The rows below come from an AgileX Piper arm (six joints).
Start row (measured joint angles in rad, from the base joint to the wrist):
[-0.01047, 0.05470, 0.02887, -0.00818, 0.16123, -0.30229]
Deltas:
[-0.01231, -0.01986, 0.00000, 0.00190, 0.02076, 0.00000]
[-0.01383, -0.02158, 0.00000, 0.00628, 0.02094, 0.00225]
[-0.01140, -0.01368, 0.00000, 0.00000, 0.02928, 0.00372]
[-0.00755, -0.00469, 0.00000, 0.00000, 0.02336, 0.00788]
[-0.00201, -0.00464, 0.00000, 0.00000, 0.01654, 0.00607]
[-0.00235, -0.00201, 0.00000, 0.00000, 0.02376, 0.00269]
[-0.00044, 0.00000, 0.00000, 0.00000, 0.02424, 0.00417]
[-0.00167, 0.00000, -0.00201, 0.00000, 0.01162, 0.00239]
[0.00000, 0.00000, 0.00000, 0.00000, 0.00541, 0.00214]
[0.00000, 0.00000, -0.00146, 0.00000, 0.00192, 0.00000]
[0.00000, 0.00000, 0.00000, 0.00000, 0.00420, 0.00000]
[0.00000, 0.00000, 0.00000, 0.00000, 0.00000, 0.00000]
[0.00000, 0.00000, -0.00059, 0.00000, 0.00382, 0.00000]
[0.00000, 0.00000, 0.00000, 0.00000, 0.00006, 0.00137]
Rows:
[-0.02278, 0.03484, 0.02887, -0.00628, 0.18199, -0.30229]
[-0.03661, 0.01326, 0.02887, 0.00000, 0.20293, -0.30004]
[-0.04801, -0.00042, 0.02887, 0.00000, 0.23221, -0.29632]
[-0.05556, -0.00511, 0.02887, 0.00000, 0.25557, -0.28844]
[-0.05757, -0.00975, 0.02887, 0.00000, 0.27211, -0.28237]
[-0.05992, -0.01176, 0.02887, 0.00000, 0.29587, -0.27968]
[-0.06036, -0.01176, 0.02887, 0.00000, 0.32011, -0.27551]
[-0.06203, -0.01176, 0.02686, 0.00000, 0.33173, -0.27312]
[-0.06203, -0.01176, 0.02686, 0.00000, 0.33714, -0.27098]
[-0.06203, -0.01176, 0.02540, 0.00000, 0.33906, -0.27098]
[-0.06203, -0.01176, 0.02540, 0.00000, 0.34326, -0.27098]
[-0.06203, -0.01176, 0.02540, 0.00000, 0.34326, -0.27098]
[-0.06203, -0.01176, 0.02481, 0.00000, 0.34708, -0.27098]
[-0.06203, -0.01176, 0.02481, 0.00000, 0.34714, -0.26961]

